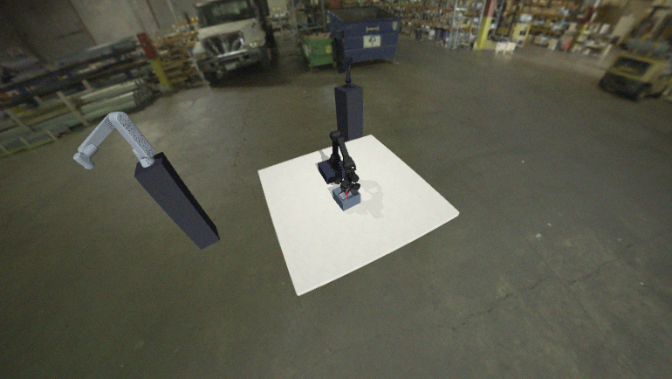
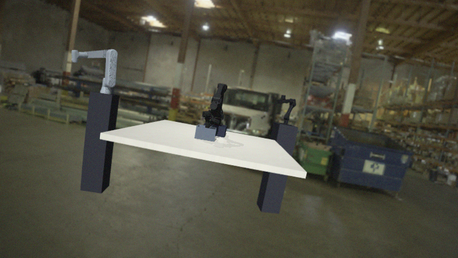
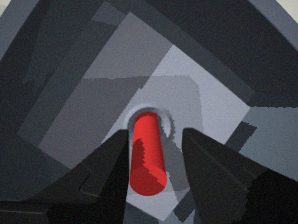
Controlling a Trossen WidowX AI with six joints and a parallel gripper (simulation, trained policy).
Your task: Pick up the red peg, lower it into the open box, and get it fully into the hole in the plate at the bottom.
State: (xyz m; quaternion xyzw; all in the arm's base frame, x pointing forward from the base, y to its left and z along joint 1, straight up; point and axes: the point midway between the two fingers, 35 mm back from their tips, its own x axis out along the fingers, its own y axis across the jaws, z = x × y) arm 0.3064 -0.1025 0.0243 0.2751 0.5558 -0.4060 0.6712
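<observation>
My gripper tip is now 2 cm above the red peg. The rest, counted from my gripper tip: grey plate 4 cm below; then grey box 6 cm below.
</observation>
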